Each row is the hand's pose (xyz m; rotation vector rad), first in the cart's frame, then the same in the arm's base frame.
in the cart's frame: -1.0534 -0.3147 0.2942 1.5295 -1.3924 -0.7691
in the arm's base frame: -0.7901 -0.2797 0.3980 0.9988 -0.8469 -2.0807
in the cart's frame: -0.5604 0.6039 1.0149 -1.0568 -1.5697 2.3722
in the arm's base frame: 0.4594 -0.2271 0.6035 -0.1577 -1.3264 1.4388
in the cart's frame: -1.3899 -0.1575 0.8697 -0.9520 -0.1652 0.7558
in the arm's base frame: -0.5619 -0.5376 0.9900 0.0404 0.5607 0.5242
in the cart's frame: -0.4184 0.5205 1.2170 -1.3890 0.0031 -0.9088
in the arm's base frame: 0.5885 -0.4475 0.5513 -1.0503 1.2671 -0.5347
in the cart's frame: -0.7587 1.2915 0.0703 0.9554 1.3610 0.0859
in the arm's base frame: 0.3008 0.9462 0.5529 2.0388 1.8741 -0.3340
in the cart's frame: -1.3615 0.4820 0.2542 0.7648 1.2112 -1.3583
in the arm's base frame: -0.4552 0.3378 0.8857 -1.0082 -2.3576 1.8104
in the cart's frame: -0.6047 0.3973 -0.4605 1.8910 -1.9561 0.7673
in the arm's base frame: -0.4842 0.6893 -0.0973 1.4482 -1.9857 -0.8291
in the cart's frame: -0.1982 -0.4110 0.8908 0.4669 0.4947 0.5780
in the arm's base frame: -0.0766 -0.8848 -0.0724 1.4661 0.9825 -0.0162
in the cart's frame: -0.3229 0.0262 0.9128 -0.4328 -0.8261 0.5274
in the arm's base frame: 0.1544 -0.5832 0.1783 0.2221 0.0139 -0.0769
